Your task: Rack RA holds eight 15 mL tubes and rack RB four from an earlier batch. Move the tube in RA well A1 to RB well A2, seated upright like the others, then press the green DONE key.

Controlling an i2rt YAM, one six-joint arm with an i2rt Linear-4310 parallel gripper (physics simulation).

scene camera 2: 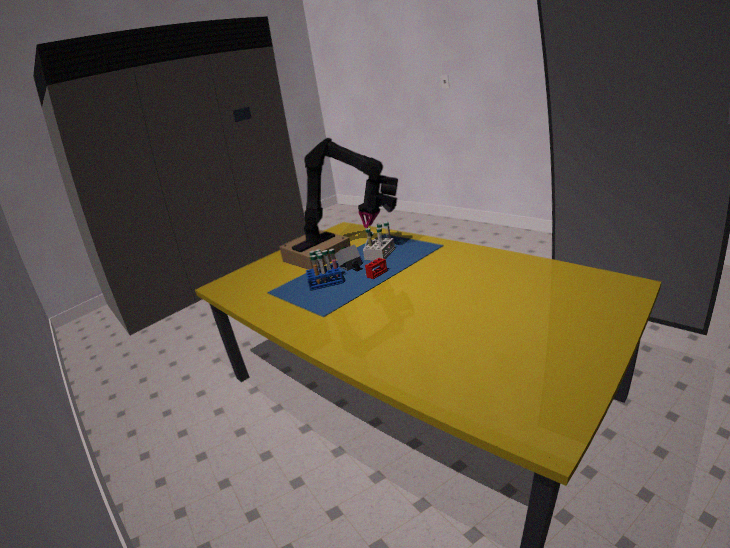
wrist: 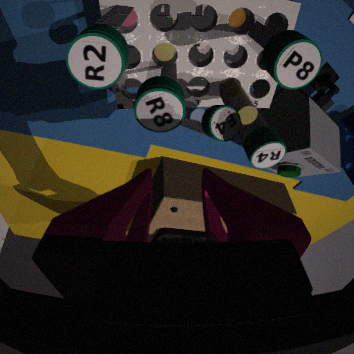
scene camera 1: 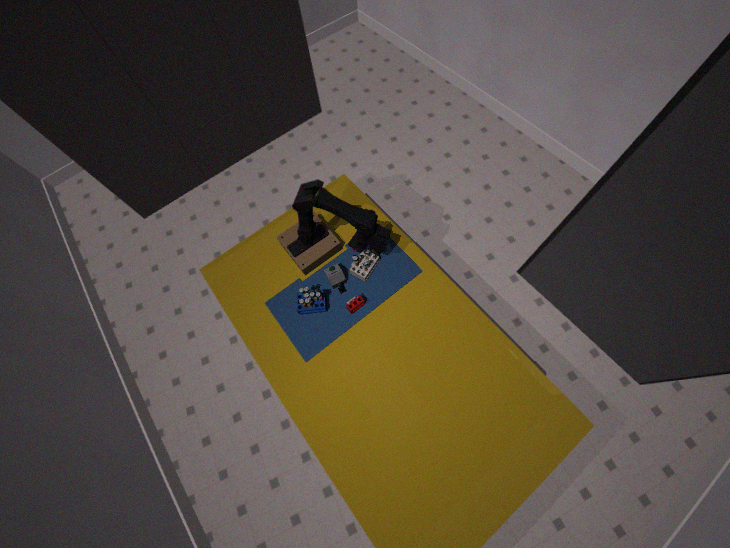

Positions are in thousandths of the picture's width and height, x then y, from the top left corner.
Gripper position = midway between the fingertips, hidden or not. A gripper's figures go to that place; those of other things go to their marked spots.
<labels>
My gripper (wrist: 499, 499) is 13 cm from the lens. A grey box with green DONE button (wrist: 880, 388): 21 cm from the lens.
</labels>
